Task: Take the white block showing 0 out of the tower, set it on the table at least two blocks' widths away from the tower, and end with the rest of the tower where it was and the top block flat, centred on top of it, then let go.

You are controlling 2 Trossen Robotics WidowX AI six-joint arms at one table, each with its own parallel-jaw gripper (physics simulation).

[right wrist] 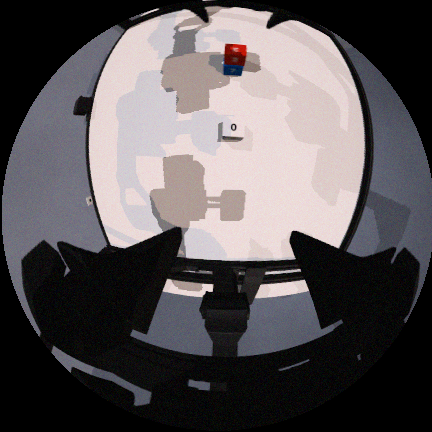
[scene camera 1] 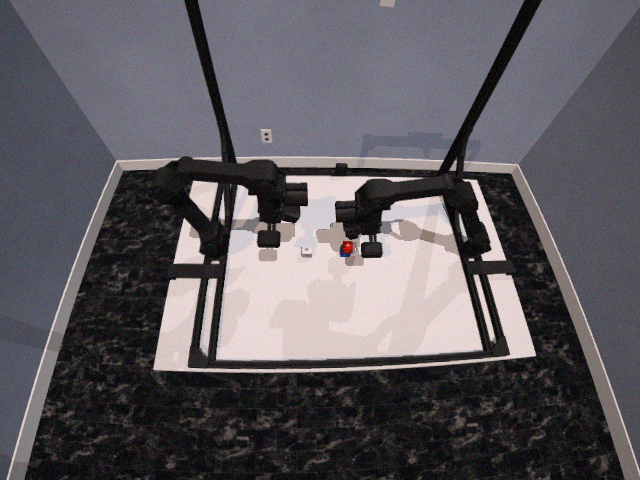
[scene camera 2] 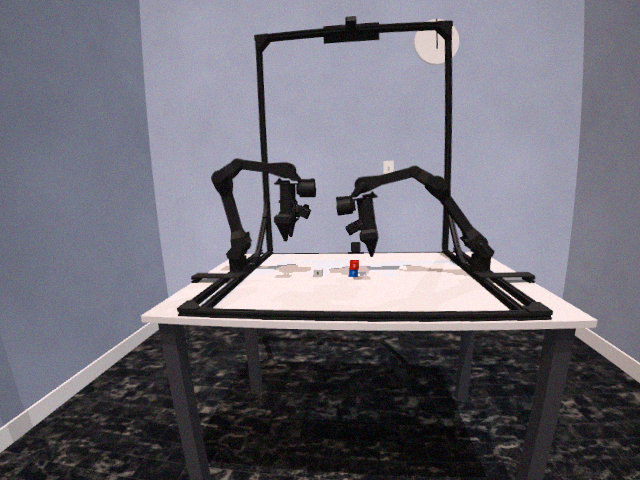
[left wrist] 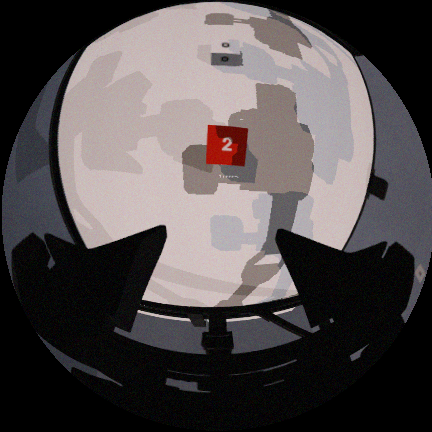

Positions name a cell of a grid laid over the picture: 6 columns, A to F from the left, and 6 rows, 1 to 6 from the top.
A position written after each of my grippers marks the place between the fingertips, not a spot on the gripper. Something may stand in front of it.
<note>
I see my left gripper (scene camera 1: D4), my right gripper (scene camera 1: C3) and a red block showing 2 (left wrist: D3).
My left gripper is seen too in scene camera 2 (scene camera 2: D4) and in the left wrist view (left wrist: D4). My right gripper also shows in the right wrist view (right wrist: D4) and in scene camera 2 (scene camera 2: C3).
</note>
